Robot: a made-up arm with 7 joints. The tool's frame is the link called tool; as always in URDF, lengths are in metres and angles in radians. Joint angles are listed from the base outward.
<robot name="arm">
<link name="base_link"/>
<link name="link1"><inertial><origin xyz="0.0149 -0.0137 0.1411"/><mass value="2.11"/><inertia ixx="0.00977" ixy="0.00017" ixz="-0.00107" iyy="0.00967" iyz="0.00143" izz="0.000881"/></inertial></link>
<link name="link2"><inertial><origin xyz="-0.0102 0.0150 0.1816"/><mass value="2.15"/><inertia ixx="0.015" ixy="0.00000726" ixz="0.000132" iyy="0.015" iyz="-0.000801" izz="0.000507"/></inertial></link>
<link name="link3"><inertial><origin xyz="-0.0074 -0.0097 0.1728"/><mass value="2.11"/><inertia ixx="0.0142" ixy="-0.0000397" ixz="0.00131" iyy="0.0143" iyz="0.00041" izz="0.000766"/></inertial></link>
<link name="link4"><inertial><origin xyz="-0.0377 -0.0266 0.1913"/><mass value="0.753"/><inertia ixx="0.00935" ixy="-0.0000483" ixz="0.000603" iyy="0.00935" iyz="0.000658" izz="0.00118"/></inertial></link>
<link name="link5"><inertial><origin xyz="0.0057 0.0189 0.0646"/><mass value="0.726"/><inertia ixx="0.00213" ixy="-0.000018" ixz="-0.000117" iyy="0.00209" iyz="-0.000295" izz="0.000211"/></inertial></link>
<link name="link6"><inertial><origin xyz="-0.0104 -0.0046 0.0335"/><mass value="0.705"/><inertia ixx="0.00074" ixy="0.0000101" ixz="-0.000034" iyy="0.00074" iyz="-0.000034" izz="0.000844"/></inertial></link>
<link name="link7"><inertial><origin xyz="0.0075 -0.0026 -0.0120"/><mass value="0.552"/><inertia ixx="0.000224" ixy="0" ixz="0" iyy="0.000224" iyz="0" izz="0.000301"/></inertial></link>
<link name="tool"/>
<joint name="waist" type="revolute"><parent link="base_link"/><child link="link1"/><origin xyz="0.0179 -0.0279 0.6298"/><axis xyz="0 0 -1"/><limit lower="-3.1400" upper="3.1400"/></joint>
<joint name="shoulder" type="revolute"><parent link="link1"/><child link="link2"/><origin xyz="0.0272 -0.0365 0.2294"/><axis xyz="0 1 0"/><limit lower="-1.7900" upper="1.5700"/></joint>
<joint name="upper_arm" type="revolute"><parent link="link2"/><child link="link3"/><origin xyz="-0.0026 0.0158 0.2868"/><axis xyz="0 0 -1"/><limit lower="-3.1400" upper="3.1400"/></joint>
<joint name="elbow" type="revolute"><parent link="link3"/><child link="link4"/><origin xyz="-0.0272 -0.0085 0.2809"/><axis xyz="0 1 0"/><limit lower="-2.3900" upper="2.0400"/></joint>
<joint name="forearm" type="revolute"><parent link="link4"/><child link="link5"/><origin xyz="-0.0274 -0.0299 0.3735"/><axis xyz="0 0 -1"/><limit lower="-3.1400" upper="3.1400"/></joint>
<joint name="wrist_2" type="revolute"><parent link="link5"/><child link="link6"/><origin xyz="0.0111 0.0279 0.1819"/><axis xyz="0 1 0"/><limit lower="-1.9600" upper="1.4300"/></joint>
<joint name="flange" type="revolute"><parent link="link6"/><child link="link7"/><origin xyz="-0.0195 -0.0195 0.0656"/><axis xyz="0 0 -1"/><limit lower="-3.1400" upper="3.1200"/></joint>
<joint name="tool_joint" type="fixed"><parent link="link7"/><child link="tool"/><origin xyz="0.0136 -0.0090 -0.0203" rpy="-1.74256 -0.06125 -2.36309"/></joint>
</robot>
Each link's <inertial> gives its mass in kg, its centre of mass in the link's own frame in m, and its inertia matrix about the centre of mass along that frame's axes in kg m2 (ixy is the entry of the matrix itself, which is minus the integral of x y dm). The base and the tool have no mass. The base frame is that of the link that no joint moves.
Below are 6 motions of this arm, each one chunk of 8 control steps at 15 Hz.
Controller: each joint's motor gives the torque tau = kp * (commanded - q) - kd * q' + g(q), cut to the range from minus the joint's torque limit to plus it. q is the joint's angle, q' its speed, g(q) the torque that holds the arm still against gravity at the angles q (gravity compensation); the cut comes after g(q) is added. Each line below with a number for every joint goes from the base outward.
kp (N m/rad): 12 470 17 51 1.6 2.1 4.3
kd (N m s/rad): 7 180 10 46 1.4 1.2 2.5
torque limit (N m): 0.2 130 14 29 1.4 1.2 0.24
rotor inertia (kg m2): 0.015 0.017 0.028 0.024 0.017 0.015 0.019
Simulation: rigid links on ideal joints. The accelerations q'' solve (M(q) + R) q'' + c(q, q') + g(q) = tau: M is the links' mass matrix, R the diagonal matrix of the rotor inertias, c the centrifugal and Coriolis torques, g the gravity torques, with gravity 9.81 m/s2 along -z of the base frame. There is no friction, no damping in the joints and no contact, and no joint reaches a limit. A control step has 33 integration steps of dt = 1/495 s. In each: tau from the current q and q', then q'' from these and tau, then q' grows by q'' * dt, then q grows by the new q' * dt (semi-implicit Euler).
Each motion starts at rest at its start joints. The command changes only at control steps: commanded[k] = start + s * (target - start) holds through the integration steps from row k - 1 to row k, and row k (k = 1, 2, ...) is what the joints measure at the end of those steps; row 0 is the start. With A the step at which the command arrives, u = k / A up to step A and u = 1 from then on. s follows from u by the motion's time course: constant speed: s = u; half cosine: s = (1 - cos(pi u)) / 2; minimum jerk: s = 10 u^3 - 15 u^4 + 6 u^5; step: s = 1 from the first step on.
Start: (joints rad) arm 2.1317 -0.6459 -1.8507 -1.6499 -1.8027 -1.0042 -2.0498
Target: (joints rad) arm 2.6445 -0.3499 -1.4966 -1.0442 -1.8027 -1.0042 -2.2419
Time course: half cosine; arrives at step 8
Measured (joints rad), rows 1 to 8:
1: 2.1325 -0.6441 -1.8495 -1.6485 -1.8024 -1.0043 -2.0505
2: 2.1344 -0.6375 -1.8445 -1.6428 -1.8017 -1.0049 -2.0534
3: 2.1375 -0.6243 -1.8339 -1.6307 -1.8007 -1.0057 -2.0592
4: 2.1411 -0.6041 -1.8170 -1.6114 -1.7996 -1.0064 -2.0684
5: 2.1450 -0.5781 -1.7942 -1.5851 -1.7985 -1.0066 -2.0806
6: 2.1487 -0.5485 -1.7673 -1.5535 -1.7976 -1.0063 -2.0949
7: 2.1522 -0.5185 -1.7391 -1.5193 -1.7970 -1.0055 -2.1100
8: 2.1558 -0.4914 -1.7128 -1.4856 -1.7971 -1.0043 -2.1243

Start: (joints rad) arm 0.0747 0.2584 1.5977 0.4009 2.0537 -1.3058 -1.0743
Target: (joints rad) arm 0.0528 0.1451 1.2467 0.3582 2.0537 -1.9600 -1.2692
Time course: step
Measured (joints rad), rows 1 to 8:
1: 0.0620 0.2424 1.5559 0.3989 2.0506 -1.3644 -1.0920
2: 0.0521 0.2266 1.5230 0.3956 2.0504 -1.4316 -1.1114
3: 0.0481 0.2134 1.4937 0.3924 2.0505 -1.4916 -1.1287
4: 0.0485 0.2022 1.4676 0.3897 2.0509 -1.5447 -1.1441
5: 0.0498 0.1928 1.4444 0.3874 2.0515 -1.5918 -1.1578
6: 0.0511 0.1849 1.4236 0.3853 2.0522 -1.6335 -1.1700
7: 0.0521 0.1783 1.4050 0.3833 2.0528 -1.6706 -1.1809
8: 0.0529 0.1728 1.3883 0.3815 2.0532 -1.7035 -1.1906

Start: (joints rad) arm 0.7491 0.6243 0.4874 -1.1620 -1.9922 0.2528 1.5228
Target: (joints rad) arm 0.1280 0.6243 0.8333 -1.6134 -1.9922 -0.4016 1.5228
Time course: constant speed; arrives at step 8
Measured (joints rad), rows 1 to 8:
1: 0.7495 0.6244 0.4895 -1.1654 -1.9927 0.2437 1.5228
2: 0.7495 0.6246 0.4952 -1.1725 -1.9934 0.2260 1.5229
3: 0.7489 0.6246 0.5049 -1.1832 -1.9940 0.2011 1.5229
4: 0.7474 0.6247 0.5184 -1.1972 -1.9946 0.1699 1.5230
5: 0.7450 0.6247 0.5353 -1.2142 -1.9950 0.1331 1.5230
6: 0.7412 0.6247 0.5554 -1.2341 -1.9954 0.0914 1.5230
7: 0.7359 0.6247 0.5783 -1.2566 -1.9958 0.0455 1.5230
8: 0.7289 0.6247 0.6037 -1.2815 -1.9960 -0.0044 1.5230

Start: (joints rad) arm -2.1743 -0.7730 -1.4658 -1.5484 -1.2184 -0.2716 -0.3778
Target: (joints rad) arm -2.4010 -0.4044 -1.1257 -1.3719 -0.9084 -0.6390 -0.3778
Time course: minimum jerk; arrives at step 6
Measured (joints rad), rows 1 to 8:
1: -2.1745 -0.7710 -1.4639 -1.5480 -1.2177 -0.2728 -0.3778
2: -2.1753 -0.7592 -1.4537 -1.5458 -1.2133 -0.2799 -0.3779
3: -2.1765 -0.7325 -1.4319 -1.5404 -1.2027 -0.2970 -0.3780
4: -2.1782 -0.6929 -1.4015 -1.5318 -1.1860 -0.3238 -0.3781
5: -2.1802 -0.6490 -1.3699 -1.5212 -1.1662 -0.3556 -0.3781
6: -2.1826 -0.6098 -1.3431 -1.5103 -1.1468 -0.3867 -0.3780
7: -2.1863 -0.5767 -1.3205 -1.5000 -1.1290 -0.4148 -0.3780
8: -2.1917 -0.5489 -1.3003 -1.4904 -1.1126 -0.4399 -0.3779

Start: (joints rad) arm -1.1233 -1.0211 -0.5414 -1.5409 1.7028 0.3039 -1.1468
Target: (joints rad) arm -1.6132 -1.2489 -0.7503 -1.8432 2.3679 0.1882 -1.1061
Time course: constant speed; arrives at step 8
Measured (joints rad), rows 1 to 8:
1: -1.1211 -1.0252 -0.5457 -1.5426 1.7075 0.3025 -1.1463
2: -1.1175 -1.0332 -0.5524 -1.5469 1.7180 0.2998 -1.1454
3: -1.1130 -1.0446 -0.5607 -1.5537 1.7339 0.2957 -1.1439
4: -1.1077 -1.0588 -0.5706 -1.5629 1.7548 0.2903 -1.1421
5: -1.1016 -1.0754 -0.5819 -1.5742 1.7804 0.2837 -1.1399
6: -1.0948 -1.0939 -0.5944 -1.5874 1.8102 0.2762 -1.1374
7: -1.0874 -1.1141 -0.6080 -1.6025 1.8440 0.2677 -1.1346
8: -1.0794 -1.1356 -0.6226 -1.6193 1.8815 0.2585 -1.1316

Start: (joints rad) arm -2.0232 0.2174 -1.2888 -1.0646 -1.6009 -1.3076 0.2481
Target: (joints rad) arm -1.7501 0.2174 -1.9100 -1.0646 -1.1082 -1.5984 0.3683
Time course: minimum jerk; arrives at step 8
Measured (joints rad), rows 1 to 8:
1: -2.0226 0.2174 -1.2896 -1.0646 -1.6004 -1.3081 0.2483
2: -2.0188 0.2173 -1.2950 -1.0643 -1.5972 -1.3110 0.2496
3: -2.0087 0.2171 -1.3099 -1.0639 -1.5883 -1.3188 0.2529
4: -1.9901 0.2169 -1.3375 -1.0634 -1.5722 -1.3329 0.2587
5: -1.9637 0.2168 -1.3774 -1.0630 -1.5490 -1.3526 0.2669
6: -1.9327 0.2167 -1.4255 -1.0629 -1.5208 -1.3759 0.2764
7: -1.9016 0.2168 -1.4756 -1.0631 -1.4909 -1.3996 0.2862
8: -1.8744 0.2169 -1.5222 -1.0635 -1.4622 -1.4215 0.2951

